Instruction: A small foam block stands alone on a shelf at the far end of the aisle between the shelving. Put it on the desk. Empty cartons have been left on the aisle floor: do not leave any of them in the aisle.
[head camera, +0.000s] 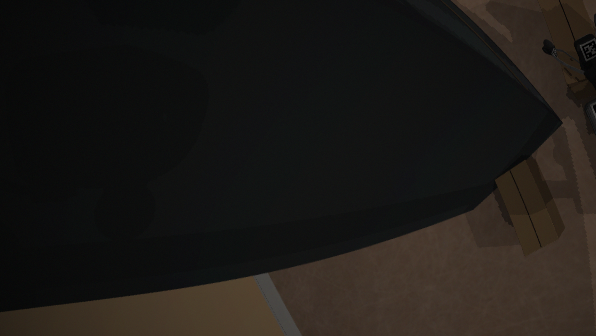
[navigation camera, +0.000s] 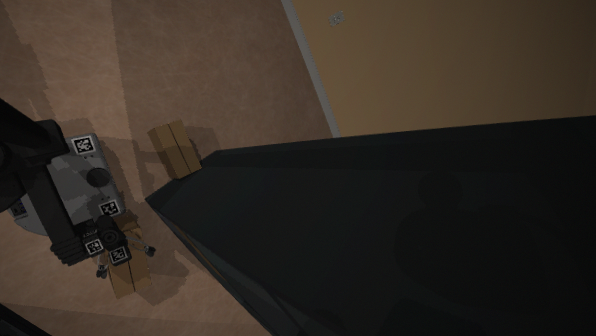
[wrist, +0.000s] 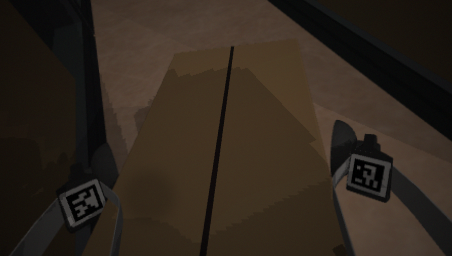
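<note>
My gripper is shut on a brown carton, with one finger on each long side. The carton has a dark seam along its top and sits low over the brown floor, close beside my base.
The dark shelving unit fills most of the head and navigation views. In the wrist view, dark shelving edges run along the left and the right. A tan wall with a grey baseboard stands beyond the shelving.
</note>
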